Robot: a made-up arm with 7 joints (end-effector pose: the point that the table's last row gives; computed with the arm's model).
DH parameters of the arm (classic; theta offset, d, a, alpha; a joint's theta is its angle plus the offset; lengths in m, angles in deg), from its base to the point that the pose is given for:
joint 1: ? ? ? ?
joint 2: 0 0.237 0.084 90
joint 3: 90 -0.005 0.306 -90
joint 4: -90 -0.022 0.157 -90
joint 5: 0 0.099 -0.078 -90
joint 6: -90 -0.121 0.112 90
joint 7: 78.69 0 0.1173 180
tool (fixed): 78.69 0.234 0 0
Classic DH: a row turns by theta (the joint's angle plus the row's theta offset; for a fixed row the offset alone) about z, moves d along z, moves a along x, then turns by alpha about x.
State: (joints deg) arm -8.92 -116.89 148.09 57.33 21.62 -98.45 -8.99
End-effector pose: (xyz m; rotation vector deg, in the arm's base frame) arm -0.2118 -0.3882 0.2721 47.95 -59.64 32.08
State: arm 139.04 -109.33 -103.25 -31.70 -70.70 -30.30 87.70
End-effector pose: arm -0.3627 -0.0187 0.6180 89.60 -30.05 -117.56
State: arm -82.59 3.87 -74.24 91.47 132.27 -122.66 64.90
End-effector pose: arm -0.6929 -0.6071 -0.1629 138.46 -58.08 8.02
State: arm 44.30 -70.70 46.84 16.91 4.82 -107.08 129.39
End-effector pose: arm 0.4080 0.3520 -0.2982 139.76 78.64 55.55
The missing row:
joint 1: -90 0.182 0.115 -90
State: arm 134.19 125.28 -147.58 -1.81 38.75 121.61 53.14
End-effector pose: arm -0.1094 0.0880 -0.0657 -29.30 -60.19 -6.54
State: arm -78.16 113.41 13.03 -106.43 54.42 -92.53 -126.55
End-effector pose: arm -0.3967 -0.3070 0.3048 -95.20 -77.51 57.68
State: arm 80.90 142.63 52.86 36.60 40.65 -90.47 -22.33
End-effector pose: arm 0.4122 0.3839 0.6366 -31.09 -13.71 -96.78
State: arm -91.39 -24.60 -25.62 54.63 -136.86 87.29 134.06
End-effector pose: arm -0.4116 -0.4009 0.4726 -60.90 -4.24 -98.40
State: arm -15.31 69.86 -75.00 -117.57 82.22 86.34 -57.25
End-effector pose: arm 0.1093 -0.0172 -0.1393 -89.07 -131.36 -60.40
